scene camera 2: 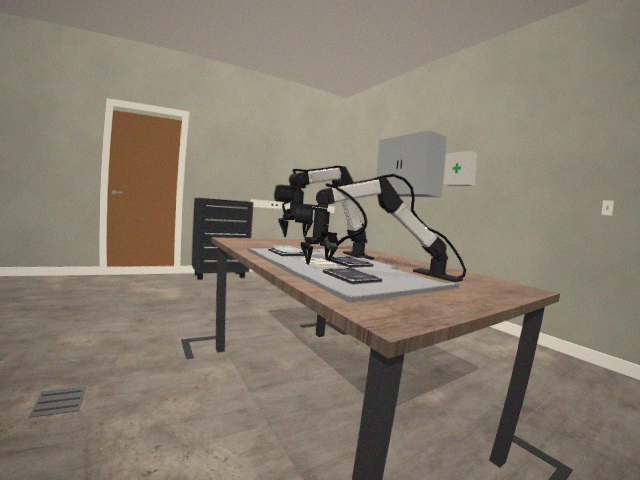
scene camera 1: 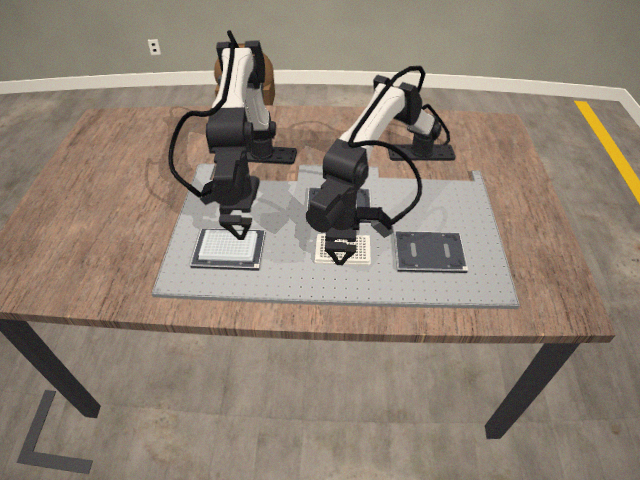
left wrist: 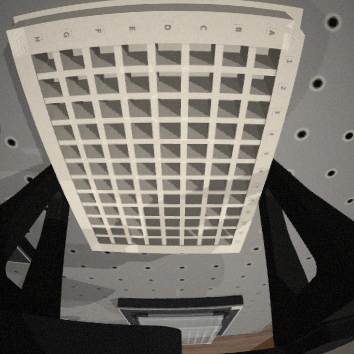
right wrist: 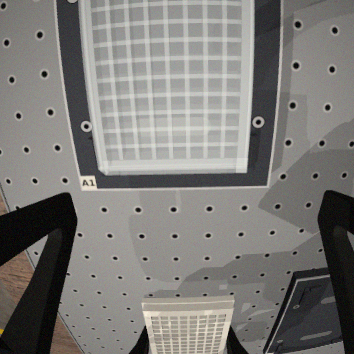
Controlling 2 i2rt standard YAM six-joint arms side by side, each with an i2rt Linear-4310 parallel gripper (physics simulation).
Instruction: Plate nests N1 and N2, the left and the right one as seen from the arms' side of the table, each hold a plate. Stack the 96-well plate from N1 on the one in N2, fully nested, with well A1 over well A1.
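Places are measured from the left arm's base along level axes (x left, y back, z up), in centimetres.
Where they show: left gripper, fingertip midpoint: (scene camera 1: 340,250) (left wrist: 161,165) (right wrist: 187,327); right gripper, fingertip midpoint: (scene camera 2: 294,237) (scene camera 1: 244,223) (right wrist: 198,207); left arm's base at its link origin: (scene camera 2: 436,276) (scene camera 1: 421,153); right arm's base at its link origin: (scene camera 2: 357,256) (scene camera 1: 262,155).
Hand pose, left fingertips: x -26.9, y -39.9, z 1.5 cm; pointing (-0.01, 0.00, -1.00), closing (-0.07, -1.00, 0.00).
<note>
Each offset is from my left fingertips to the top centre of the thing. "spot": to the spot under its first point. Level surfaces: height alone.
The cream 96-well plate @[dx +0.7, dy +0.0, dz +1.4 cm] (scene camera 1: 363,251) (scene camera 2: 318,261) (left wrist: 173,142) (right wrist: 187,330) is level, between the nests, low over or on the breadboard; which, I cannot tell. My left gripper (scene camera 1: 341,249) (scene camera 2: 318,256) (left wrist: 161,165) is shut on it by its long sides; its A1 corner is upper right in the left wrist view. N1 @[dx +21.3, dy -1.3, dz +1.4 cm] (scene camera 1: 430,251) (scene camera 2: 352,275) is empty. The clear plate @[dx -26.5, dy +1.1, dz +2.4 cm] (scene camera 1: 227,244) (right wrist: 167,85) (left wrist: 192,322) sits in N2 @[dx -26.5, dy +1.1, dz +1.4 cm] (scene camera 1: 222,265) (right wrist: 267,100) (left wrist: 180,302). N2's A1 tag @[spot: dx -19.2, dy -4.8, dz +1.0 cm] (right wrist: 88,183) is at its lower left there. My right gripper (scene camera 1: 239,228) (scene camera 2: 294,233) (right wrist: 198,207) is open above N2.
A third, dark nest @[dx +0.5, dy +15.7, dz +1.4 cm] (scene camera 1: 312,195) (scene camera 2: 354,261) (right wrist: 307,305) lies behind the cream plate, partly hidden by my left arm in scene camera 1. The grey perforated breadboard @[spot: dx -11.7, dy -10.9, dz -0.2 cm] (scene camera 1: 289,289) carries the nests on the wooden table @[dz -1.5 cm] (scene camera 1: 103,206). The two arms stand close side by side.
</note>
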